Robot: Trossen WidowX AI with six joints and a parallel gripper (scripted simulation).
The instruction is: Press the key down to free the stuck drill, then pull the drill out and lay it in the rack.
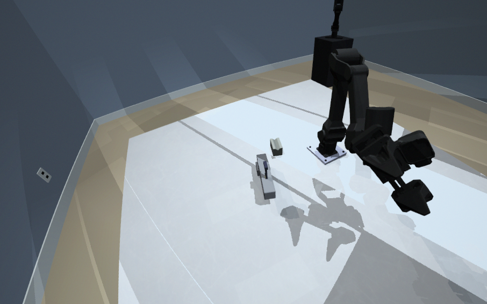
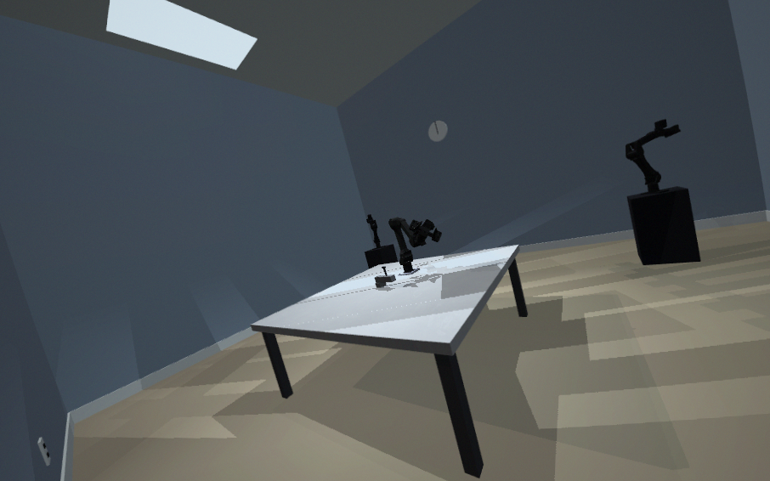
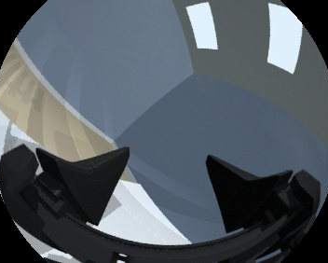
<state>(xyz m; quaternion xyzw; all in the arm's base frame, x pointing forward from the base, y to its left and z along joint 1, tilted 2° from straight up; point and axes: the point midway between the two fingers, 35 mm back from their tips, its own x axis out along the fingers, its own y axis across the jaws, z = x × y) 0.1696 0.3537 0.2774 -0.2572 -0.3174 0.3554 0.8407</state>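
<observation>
The dark piece is 110 mm ahead of my gripper tip, 310 mm to the right of it and 210 mm below it. Also, from my gripper tip: grey rack 10 mm behind, 480 mm to the right, 290 mm below; then drill 100 mm ahead, 360 mm to the right, 260 mm below.
</observation>
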